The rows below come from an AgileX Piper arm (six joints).
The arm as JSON. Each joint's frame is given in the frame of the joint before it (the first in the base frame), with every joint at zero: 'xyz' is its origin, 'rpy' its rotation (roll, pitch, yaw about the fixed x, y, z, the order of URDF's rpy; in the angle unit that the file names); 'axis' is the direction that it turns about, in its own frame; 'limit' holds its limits. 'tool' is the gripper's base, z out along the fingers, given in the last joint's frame.
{
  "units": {
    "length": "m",
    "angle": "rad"
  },
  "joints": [
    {
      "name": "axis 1",
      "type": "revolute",
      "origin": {
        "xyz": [
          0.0,
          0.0,
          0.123
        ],
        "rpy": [
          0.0,
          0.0,
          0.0
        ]
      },
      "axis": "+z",
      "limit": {
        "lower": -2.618,
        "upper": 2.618
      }
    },
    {
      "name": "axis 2",
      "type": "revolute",
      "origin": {
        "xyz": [
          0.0,
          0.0,
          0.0
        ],
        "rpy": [
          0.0,
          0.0,
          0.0
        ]
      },
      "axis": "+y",
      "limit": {
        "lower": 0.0,
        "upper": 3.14
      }
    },
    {
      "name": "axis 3",
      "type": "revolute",
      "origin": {
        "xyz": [
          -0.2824,
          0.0,
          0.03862
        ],
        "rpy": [
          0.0,
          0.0,
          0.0
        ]
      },
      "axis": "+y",
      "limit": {
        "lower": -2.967,
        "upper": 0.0
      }
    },
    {
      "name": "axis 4",
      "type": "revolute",
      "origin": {
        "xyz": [
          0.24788,
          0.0,
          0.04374
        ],
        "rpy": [
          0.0,
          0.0,
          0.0
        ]
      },
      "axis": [
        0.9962,
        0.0,
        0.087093
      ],
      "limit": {
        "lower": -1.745,
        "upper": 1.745
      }
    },
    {
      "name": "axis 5",
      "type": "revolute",
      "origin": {
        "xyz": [
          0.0,
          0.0,
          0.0
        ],
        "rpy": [
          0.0,
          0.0,
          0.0
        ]
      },
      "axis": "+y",
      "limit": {
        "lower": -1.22,
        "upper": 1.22
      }
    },
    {
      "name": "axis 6",
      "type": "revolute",
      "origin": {
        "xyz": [
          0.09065,
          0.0,
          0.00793
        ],
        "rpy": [
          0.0,
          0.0,
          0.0
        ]
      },
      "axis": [
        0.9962,
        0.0,
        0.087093
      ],
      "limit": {
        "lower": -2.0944,
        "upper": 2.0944
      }
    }
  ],
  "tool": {
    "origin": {
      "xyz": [
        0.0,
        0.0,
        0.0
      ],
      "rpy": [
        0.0,
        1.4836,
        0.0
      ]
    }
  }
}
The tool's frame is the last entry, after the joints.
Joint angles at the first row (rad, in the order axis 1, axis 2, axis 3, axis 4, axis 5, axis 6):
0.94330 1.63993 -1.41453 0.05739 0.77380 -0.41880
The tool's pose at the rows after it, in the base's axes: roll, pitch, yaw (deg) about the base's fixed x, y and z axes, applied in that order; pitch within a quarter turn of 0, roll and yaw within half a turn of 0; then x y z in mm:
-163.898, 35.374, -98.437, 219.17, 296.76, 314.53
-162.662, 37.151, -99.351, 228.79, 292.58, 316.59
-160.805, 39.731, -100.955, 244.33, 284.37, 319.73
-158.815, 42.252, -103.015, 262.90, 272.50, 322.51
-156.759, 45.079, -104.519, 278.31, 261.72, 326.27
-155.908, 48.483, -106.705, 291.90, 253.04, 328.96
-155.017, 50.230, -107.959, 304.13, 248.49, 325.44
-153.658, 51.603, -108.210, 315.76, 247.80, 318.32
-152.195, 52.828, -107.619, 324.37, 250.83, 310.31
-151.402, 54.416, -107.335, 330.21, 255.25, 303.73
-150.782, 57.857, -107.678, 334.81, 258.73, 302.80
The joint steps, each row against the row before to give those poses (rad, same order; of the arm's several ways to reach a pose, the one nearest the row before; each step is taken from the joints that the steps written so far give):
-0.01339 0.01120 -0.00001 -0.02909 -0.02263 0.00136
-0.02718 -0.00003 0.00001 -0.00085 -0.03557 0.00089
-0.04572 0.00001 -0.00001 -0.00084 -0.05174 0.00156
-0.05735 0.00162 0.00000 0.00000 -0.05286 0.00001
-0.04885 0.00001 0.00001 0.00428 -0.05563 -0.00006
-0.04276 0.00414 -0.00004 0.02409 -0.05970 0.00003
-0.02935 0.01837 0.00004 0.00866 -0.04958 0.00002
-0.01891 0.02865 0.00000 0.00149 -0.05702 0.00002
-0.00627 0.03043 0.00000 0.00006 -0.05702 -0.00007
0.00001 0.02595 0.00000 0.01044 -0.05348 0.00000
-0.00046 0.01515 0.00001 0.03241 -0.06807 -0.00005

